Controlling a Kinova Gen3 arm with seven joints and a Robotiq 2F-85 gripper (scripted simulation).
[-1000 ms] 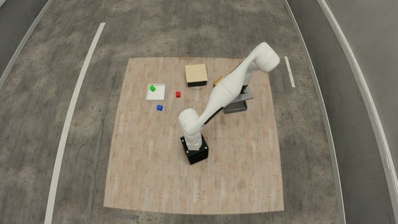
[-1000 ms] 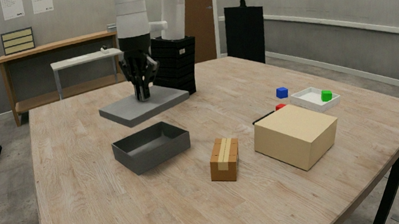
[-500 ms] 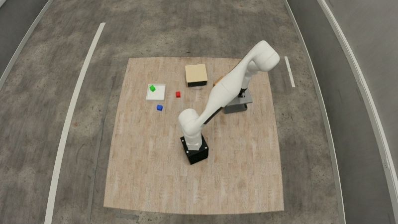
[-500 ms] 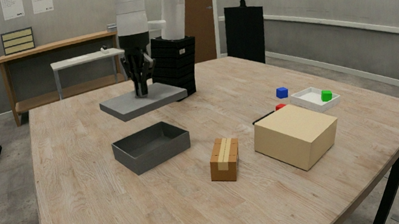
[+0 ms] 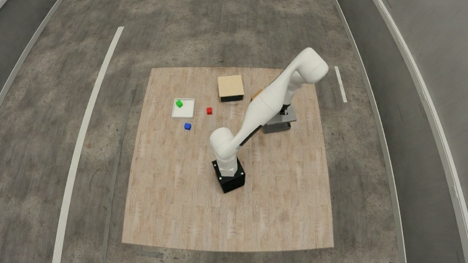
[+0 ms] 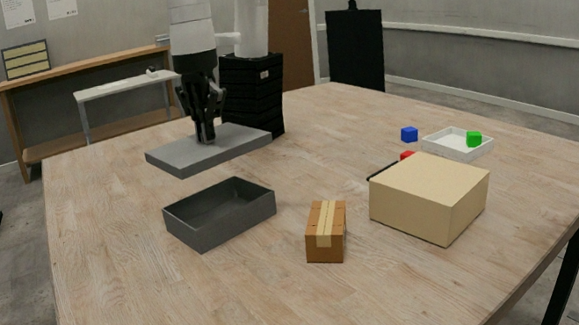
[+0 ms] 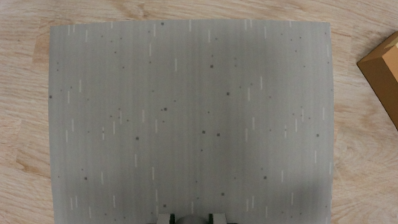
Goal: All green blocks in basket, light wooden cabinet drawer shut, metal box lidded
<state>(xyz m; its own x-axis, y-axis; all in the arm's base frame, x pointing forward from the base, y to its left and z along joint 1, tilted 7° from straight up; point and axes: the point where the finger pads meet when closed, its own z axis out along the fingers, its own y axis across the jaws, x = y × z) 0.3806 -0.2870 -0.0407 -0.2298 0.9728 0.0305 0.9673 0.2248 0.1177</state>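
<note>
My gripper is now 160 mm above the grey metal box. Also, from my hand: small cardboard box 180 mm ahead, 110 mm to the left, 150 mm below; lid 30 mm below; drawer 220 mm ahead, 310 mm to the left, 150 mm below.
</note>
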